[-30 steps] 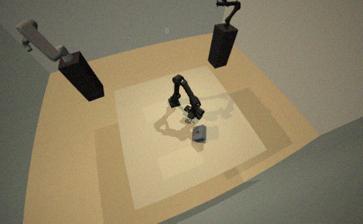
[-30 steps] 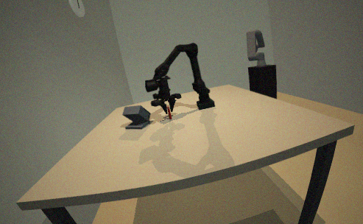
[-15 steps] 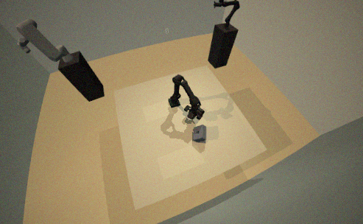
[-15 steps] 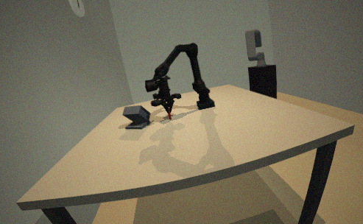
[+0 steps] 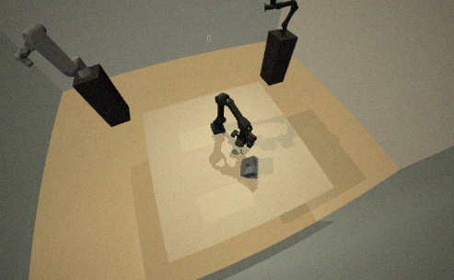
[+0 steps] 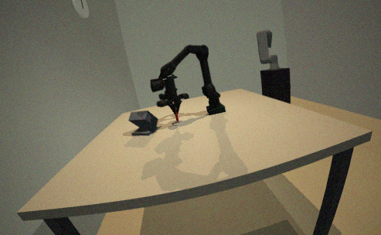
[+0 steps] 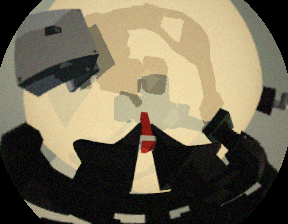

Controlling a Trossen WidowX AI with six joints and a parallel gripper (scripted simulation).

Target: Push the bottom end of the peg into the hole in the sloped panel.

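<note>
Now: the grey sloped panel 200 mm ahead of my gripper tip and 30 mm to the right of it. From my gripper tip the other things lie so: red peg 20 mm above.
</note>
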